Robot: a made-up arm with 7 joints. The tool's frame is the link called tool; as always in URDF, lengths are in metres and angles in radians. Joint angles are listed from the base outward.
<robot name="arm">
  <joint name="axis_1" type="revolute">
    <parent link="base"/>
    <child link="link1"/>
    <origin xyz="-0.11 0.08 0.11" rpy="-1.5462 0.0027 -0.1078"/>
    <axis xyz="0 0 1"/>
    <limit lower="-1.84" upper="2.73"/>
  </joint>
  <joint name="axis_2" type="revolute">
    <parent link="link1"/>
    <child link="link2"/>
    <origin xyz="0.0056 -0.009 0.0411" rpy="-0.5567 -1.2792 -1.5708"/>
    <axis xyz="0 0 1"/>
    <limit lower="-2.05" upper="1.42"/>
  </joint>
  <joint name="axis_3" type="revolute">
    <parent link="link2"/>
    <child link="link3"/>
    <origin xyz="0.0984 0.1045 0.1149" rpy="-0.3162 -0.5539 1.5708"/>
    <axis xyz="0 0 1"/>
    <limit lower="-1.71" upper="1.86"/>
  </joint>
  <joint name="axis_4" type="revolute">
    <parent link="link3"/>
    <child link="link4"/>
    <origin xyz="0.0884 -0.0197 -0.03" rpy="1.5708 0 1.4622"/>
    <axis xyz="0 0 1"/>
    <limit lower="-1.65" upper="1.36"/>
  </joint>
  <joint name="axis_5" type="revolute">
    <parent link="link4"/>
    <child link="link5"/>
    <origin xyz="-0.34 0.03 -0.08" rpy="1.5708 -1.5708 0"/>
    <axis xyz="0 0 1"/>
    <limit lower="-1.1" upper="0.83"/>
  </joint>
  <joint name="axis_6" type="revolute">
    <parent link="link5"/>
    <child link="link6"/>
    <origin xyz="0.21 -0.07 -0.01" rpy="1.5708 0 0"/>
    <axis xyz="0 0 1"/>
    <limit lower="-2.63" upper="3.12"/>
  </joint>
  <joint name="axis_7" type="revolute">
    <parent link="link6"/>
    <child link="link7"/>
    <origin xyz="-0.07 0.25 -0.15" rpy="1.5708 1.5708 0"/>
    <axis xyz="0 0 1"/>
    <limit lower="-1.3" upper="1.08"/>
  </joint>
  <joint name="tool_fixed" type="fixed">
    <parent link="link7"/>
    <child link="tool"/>
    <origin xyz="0.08 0.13 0.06" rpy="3.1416 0 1.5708"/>
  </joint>
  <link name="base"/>
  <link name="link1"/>
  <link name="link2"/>
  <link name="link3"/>
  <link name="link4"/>
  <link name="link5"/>
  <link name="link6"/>
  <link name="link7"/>
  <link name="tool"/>
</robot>
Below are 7 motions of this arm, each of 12 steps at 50 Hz.
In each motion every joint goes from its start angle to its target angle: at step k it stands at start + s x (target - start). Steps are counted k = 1, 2, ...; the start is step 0. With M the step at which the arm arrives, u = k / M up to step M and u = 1 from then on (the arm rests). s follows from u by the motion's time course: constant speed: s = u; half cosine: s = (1 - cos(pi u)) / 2; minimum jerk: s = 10 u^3 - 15 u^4 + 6 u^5.
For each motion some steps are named. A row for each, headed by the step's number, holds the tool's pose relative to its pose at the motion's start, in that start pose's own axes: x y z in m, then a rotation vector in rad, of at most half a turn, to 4 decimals.
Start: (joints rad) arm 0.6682 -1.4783 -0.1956 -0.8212 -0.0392 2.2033 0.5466
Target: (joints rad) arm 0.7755 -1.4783 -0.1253 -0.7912 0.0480 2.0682 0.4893
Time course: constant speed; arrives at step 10
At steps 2, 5, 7, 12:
2: 0.0111 0.0103 -0.0104 -0.0211 0.0230 -0.0158
5: 0.0284 0.0248 -0.0264 -0.0506 0.0583 -0.0402
7: 0.0404 0.0338 -0.0372 -0.0688 0.0822 -0.0568
12: 0.0590 0.0463 -0.0537 -0.0939 0.1188 -0.0824

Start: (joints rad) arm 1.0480 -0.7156 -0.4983 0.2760 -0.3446 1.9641 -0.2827
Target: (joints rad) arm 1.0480 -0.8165 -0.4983 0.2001 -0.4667 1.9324 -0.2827
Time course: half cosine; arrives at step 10
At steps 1, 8, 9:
1: -0.0014 0.0002 0.0012 0.0003 0.0003 0.0035
8: -0.0530 0.0045 0.0423 0.0084 0.0020 0.1282
9: -0.0572 0.0045 0.0455 0.0087 0.0014 0.1381

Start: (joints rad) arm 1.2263 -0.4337 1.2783 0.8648 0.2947 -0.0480 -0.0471
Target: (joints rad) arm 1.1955 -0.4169 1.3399 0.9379 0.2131 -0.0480 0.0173
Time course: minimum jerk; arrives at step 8
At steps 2, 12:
2: 0.0026 -0.0060 0.0076 0.0074 -0.0100 -0.0194
12: 0.0174 -0.0609 0.0723 0.0782 -0.0935 -0.1850

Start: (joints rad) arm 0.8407 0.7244 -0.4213 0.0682 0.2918 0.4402 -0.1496
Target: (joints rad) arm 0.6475 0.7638 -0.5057 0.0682 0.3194 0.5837 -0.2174
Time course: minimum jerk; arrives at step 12
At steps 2, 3, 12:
2: -0.0031 0.0028 0.0042 0.0002 -0.0114 0.0080
3: -0.0092 0.0081 0.0120 0.0006 -0.0332 0.0233
12: -0.1044 0.0696 0.1007 0.0018 -0.3209 0.2259

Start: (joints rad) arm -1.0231 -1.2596 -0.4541 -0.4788 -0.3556 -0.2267 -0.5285
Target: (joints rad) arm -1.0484 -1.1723 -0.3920 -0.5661 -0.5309 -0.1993 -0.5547
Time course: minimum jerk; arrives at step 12
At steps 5, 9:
5: 0.0228 -0.0397 -0.0094 -0.0014 0.0057 -0.0987
9: 0.0513 -0.1040 -0.0259 -0.0084 0.0168 -0.2543

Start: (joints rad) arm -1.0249 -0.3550 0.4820 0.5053 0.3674 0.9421 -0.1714
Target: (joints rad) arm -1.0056 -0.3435 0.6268 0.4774 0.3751 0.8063 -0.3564
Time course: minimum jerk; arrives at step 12
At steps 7, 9, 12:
7: 0.0212 -0.0116 -0.0449 -0.0697 0.0823 0.0870
9: 0.0285 -0.0176 -0.0615 -0.0926 0.1155 0.1174
12: 0.0316 -0.0204 -0.0685 -0.1017 0.1300 0.1299

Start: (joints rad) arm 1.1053 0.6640 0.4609 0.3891 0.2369 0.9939 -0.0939
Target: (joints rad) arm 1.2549 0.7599 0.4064 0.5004 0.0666 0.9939 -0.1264
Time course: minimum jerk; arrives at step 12
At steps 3, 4, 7, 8, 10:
3: 0.0054 -0.0070 -0.0102 -0.0208 0.0102 -0.0183
4: 0.0107 -0.0145 -0.0206 -0.0424 0.0207 -0.0370
7: 0.0313 -0.0488 -0.0639 -0.1346 0.0639 -0.1145
8: 0.0370 -0.0604 -0.0771 -0.1637 0.0770 -0.1382
10: 0.0439 -0.0759 -0.0937 -0.2012 0.0936 -0.1683

